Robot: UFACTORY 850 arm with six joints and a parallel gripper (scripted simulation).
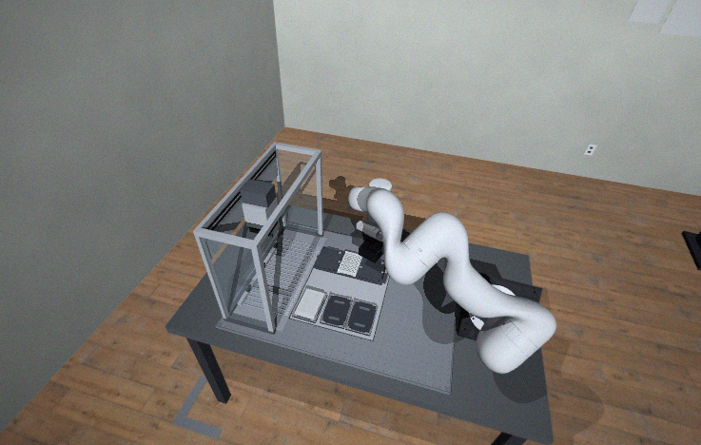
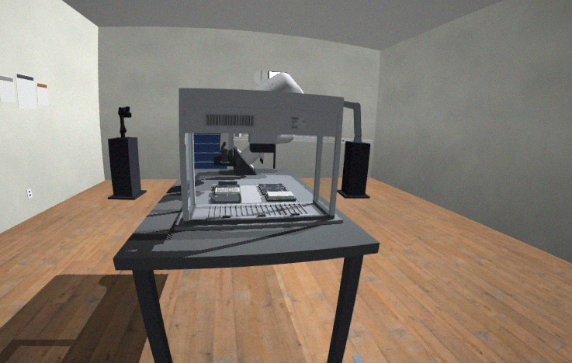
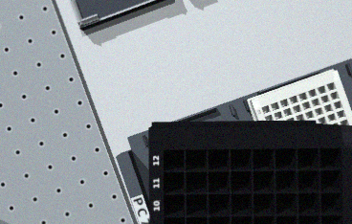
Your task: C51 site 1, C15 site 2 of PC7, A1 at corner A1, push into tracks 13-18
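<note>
My gripper is now 100 mm short of the plate carrier PC7, 10 mm to the right of it and 150 mm above it. Also, from my hand: nest S1: 40 mm behind, 250 mm to the left, 160 mm below; black deep-well block C51: 10 mm below; white 96-well plate C15: 100 mm ahead, 10 mm to the left, 150 mm below.
</note>
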